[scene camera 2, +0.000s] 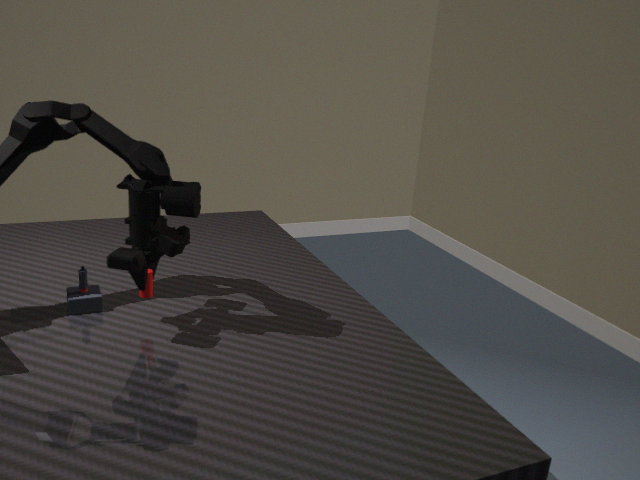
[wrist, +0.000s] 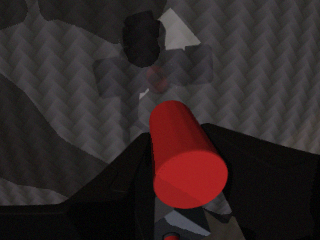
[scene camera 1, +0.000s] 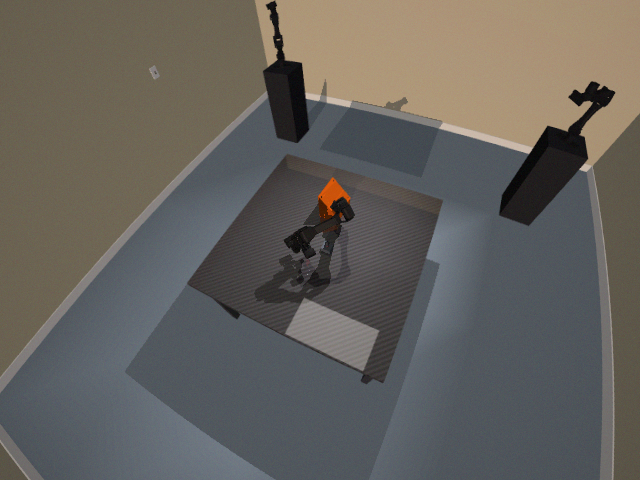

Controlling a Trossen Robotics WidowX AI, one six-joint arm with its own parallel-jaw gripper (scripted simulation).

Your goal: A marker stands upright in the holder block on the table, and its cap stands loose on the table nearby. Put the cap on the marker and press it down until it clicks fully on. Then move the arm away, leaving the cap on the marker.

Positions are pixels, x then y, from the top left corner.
gripper: holds a red cap [wrist: 187, 171]
